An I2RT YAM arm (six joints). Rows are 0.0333 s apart.
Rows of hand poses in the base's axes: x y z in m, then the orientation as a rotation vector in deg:
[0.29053, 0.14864, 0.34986, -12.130, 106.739, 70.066]
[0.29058, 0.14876, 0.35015, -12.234, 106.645, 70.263]
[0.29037, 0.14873, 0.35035, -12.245, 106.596, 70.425]
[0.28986, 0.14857, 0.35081, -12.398, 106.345, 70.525]
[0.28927, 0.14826, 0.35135, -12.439, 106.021, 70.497]
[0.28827, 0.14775, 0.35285, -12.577, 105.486, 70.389]
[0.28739, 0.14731, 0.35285, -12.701, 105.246, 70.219]
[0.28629, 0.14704, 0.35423, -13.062, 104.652, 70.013]
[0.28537, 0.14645, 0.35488, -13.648, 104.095, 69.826]
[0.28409, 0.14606, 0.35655, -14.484, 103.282, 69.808]
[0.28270, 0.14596, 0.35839, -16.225, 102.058, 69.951]
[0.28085, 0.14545, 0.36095, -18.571, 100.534, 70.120]
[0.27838, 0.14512, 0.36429, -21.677, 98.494, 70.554]
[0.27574, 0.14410, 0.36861, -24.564, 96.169, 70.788]
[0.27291, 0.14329, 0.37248, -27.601, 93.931, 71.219]
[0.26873, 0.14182, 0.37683, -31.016, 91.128, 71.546]
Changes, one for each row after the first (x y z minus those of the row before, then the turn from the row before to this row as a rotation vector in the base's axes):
[0.00005, 0.00012, 0.00029, 0.117, -0.039, 0.152]
[-0.00021, -0.00003, 0.00020, 0.110, 0.016, 0.084]
[-0.00051, -0.00016, 0.00046, 0.115, -0.217, 0.095]
[-0.00059, -0.00031, 0.00054, 0.115, -0.283, -0.062]
[-0.00100, -0.00051, 0.00150, 0.131, -0.514, -0.092]
[-0.00088, -0.00044, 0.00000, -0.032, -0.297, -0.069]
[-0.00110, -0.00027, 0.00138, 0.021, -0.674, -0.016]
[-0.00092, -0.00059, 0.00065, -0.069, -0.715, 0.148]
[-0.00128, -0.00039, 0.00167, 0.048, -0.942, 0.351]
[-0.00139, -0.00010, 0.00184, -0.020, -1.512, 0.944]
[-0.00185, -0.00051, 0.00256, -0.103, -1.927, 1.310]
[-0.00247, -0.00033, 0.00334, -0.024, -2.452, 1.898]
[-0.00264, -0.00102, 0.00432, 0.093, -2.645, 1.650]
[-0.00283, -0.00081, 0.00387, 0.069, -2.504, 1.928]
[-0.00418, -0.00147, 0.00435, 0.133, -3.053, 2.108]

